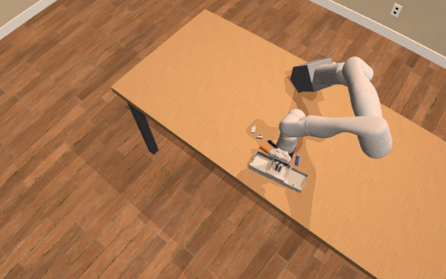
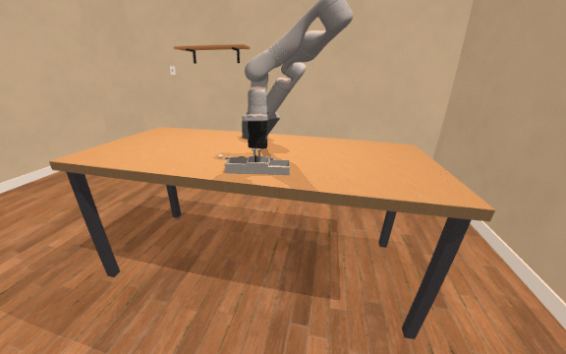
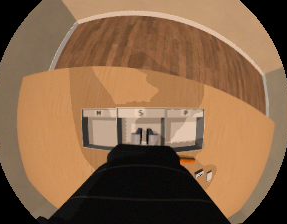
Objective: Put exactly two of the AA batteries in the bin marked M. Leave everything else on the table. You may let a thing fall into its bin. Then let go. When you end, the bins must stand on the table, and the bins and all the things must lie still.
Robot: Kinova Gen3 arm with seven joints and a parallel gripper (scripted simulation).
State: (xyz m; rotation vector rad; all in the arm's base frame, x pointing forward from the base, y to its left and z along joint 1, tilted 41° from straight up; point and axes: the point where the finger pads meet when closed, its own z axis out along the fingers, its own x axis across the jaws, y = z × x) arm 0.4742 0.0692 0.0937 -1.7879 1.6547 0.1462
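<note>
Right now my hand is 20 mm above the grey three-compartment bin tray and 10 mm to the right of it. Also, from my hand: tiny yellowish thing (130 mm behind, 50 mm to the right, 40 mm below); then blue battery (100 mm behind, 40 mm to the left, 30 mm below); then orange battery (110 mm to the right, 50 mm behind, 30 mm below).
</note>
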